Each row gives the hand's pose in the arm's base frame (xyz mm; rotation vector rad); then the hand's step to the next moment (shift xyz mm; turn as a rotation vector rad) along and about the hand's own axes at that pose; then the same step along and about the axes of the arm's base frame.
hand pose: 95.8 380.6 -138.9 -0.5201 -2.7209 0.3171
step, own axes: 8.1 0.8 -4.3 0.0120 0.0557 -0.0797
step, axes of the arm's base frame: -5.2 4.5 6.1 0.0372 0.0673 0.0608
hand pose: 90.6 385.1 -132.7 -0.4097 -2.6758 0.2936
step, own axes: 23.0 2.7 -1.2 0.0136 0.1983 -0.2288
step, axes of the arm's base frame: -18.9 10.2 8.8 0.1341 0.2221 0.1566
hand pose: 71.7 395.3 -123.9 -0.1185 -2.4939 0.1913
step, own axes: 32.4 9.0 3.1 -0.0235 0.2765 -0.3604
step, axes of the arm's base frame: -27.4 12.8 15.0 0.2457 0.3087 0.2263
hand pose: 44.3 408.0 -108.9 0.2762 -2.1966 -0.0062
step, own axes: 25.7 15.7 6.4 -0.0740 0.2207 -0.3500
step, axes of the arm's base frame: -22.9 9.6 18.2 0.2774 0.2634 0.1742
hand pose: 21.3 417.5 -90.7 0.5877 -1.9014 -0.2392
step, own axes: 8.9 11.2 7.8 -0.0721 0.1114 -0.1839
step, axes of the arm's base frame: -13.0 4.3 8.9 0.1570 0.1512 0.0626
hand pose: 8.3 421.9 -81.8 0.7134 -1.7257 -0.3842
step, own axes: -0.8 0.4 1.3 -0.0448 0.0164 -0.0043
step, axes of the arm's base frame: -1.2 0.7 -0.7 0.0063 0.0416 -0.0228
